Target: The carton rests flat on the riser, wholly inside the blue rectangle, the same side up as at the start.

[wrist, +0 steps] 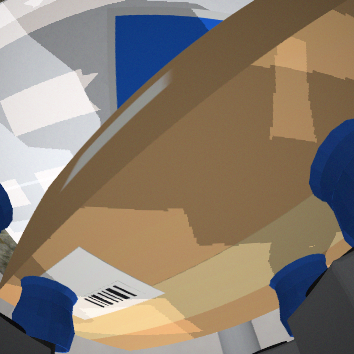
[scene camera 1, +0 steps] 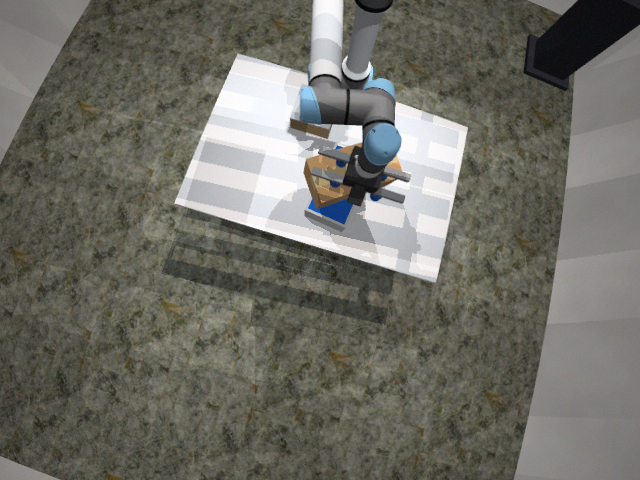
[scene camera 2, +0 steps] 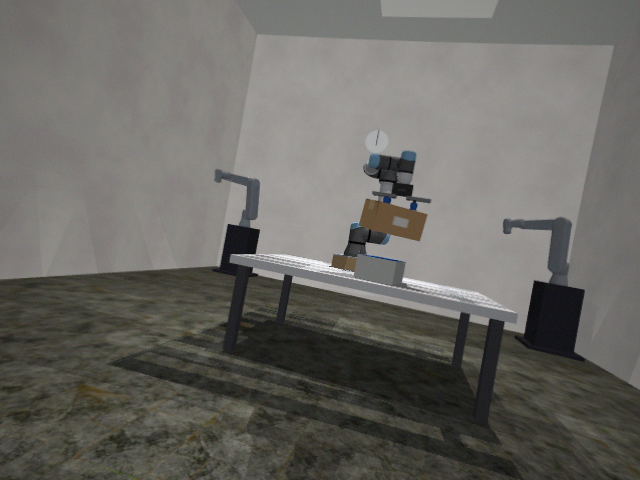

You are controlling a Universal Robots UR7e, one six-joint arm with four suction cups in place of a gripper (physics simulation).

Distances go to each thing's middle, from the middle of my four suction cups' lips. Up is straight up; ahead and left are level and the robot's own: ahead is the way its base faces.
I see the brown carton (scene camera 2: 379,216) 8 cm below my suction cup, 4 cm behind it and 2 cm to the right of it. Also, from my suction cup: grey riser (scene camera 2: 373,268) 35 cm below, 8 cm behind, 4 cm to the right.
